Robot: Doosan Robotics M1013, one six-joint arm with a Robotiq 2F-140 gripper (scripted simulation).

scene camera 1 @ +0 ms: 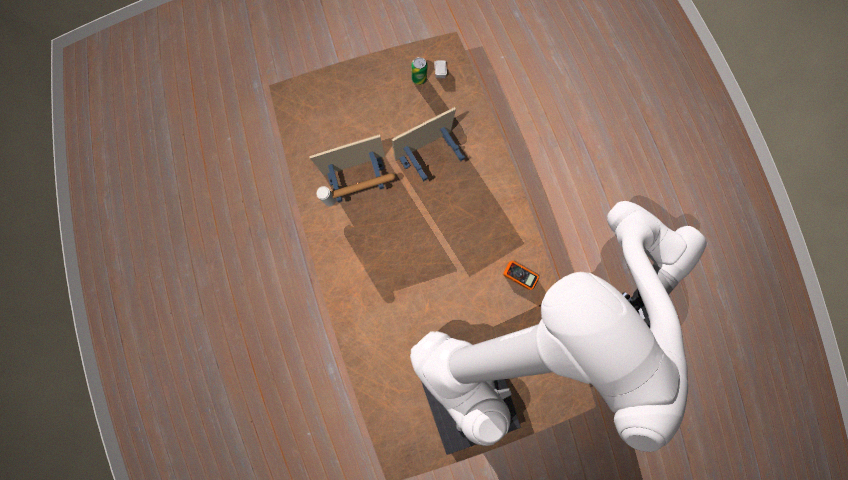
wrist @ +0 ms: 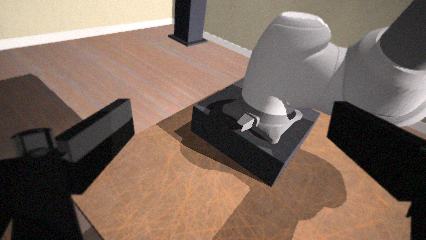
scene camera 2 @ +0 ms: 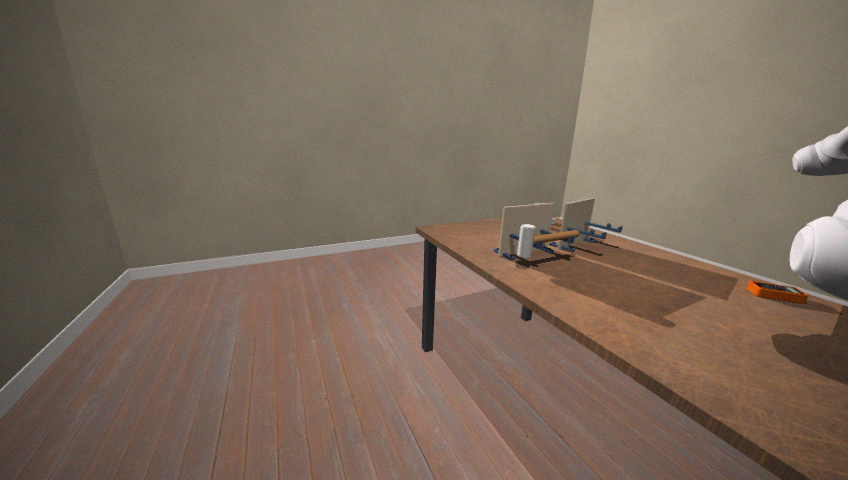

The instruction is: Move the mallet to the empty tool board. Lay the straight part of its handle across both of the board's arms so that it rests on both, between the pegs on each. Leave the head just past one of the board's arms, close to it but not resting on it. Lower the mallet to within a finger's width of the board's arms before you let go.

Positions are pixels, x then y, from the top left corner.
Scene:
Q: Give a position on a tool board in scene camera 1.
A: At 340, 158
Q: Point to a tool board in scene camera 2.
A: At 539, 215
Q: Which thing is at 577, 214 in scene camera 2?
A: A tool board.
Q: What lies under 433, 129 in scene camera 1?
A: A tool board.

